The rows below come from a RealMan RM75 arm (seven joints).
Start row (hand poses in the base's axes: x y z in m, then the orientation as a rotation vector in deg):
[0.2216, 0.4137, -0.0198, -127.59, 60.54, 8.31]
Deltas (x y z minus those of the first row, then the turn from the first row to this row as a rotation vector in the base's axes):
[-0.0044, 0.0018, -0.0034, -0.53, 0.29, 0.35]
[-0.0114, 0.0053, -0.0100, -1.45, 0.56, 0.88]
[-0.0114, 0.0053, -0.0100, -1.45, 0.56, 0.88]
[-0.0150, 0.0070, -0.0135, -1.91, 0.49, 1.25]
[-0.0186, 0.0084, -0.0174, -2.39, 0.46, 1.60]
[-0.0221, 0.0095, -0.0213, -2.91, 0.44, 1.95]
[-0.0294, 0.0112, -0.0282, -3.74, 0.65, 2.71]
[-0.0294, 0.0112, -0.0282, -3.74, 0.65, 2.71]
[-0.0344, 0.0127, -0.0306, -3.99, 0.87, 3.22]
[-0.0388, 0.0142, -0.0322, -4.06, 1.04, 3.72]
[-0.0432, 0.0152, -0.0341, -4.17, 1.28, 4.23]
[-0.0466, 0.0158, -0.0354, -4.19, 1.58, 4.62]
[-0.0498, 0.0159, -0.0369, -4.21, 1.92, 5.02]
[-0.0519, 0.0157, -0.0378, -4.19, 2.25, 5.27]
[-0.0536, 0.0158, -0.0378, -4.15, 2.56, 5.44]
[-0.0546, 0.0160, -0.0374, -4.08, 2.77, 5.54]
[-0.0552, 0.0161, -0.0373, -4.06, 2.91, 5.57]
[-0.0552, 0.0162, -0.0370, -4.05, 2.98, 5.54]
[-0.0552, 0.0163, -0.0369, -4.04, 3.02, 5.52]
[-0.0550, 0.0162, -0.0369, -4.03, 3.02, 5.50]
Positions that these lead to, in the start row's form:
[0.2172, 0.4155, -0.0232, -128.30, 60.46, 8.53]
[0.2102, 0.4190, -0.0298, -129.46, 60.29, 8.60]
[0.2102, 0.4190, -0.0298, -129.46, 60.29, 8.60]
[0.2066, 0.4207, -0.0333, -130.07, 59.97, 8.45]
[0.2030, 0.4221, -0.0372, -130.69, 59.70, 8.33]
[0.1995, 0.4232, -0.0411, -131.34, 59.45, 8.20]
[0.1922, 0.4249, -0.0480, -132.54, 58.94, 8.35]
[0.1922, 0.4249, -0.0480, -132.54, 58.94, 8.35]
[0.1872, 0.4264, -0.0504, -133.07, 58.55, 8.70]
[0.1828, 0.4279, -0.0520, -133.43, 58.09, 9.08]
[0.1784, 0.4289, -0.0539, -133.84, 57.67, 9.52]
[0.1750, 0.4295, -0.0552, -134.11, 57.40, 10.03]
[0.1718, 0.4296, -0.0567, -134.39, 57.13, 10.59]
[0.1697, 0.4294, -0.0576, -134.56, 57.01, 11.09]
[0.1680, 0.4295, -0.0576, -134.65, 56.97, 11.54]
[0.1670, 0.4297, -0.0572, -134.67, 56.95, 11.86]
[0.1664, 0.4298, -0.0571, -134.69, 56.99, 12.05]
[0.1664, 0.4299, -0.0568, -134.67, 57.05, 12.12]
[0.1664, 0.4300, -0.0567, -134.66, 57.10, 12.16]
[0.1666, 0.4299, -0.0567, -134.64, 57.12, 12.16]

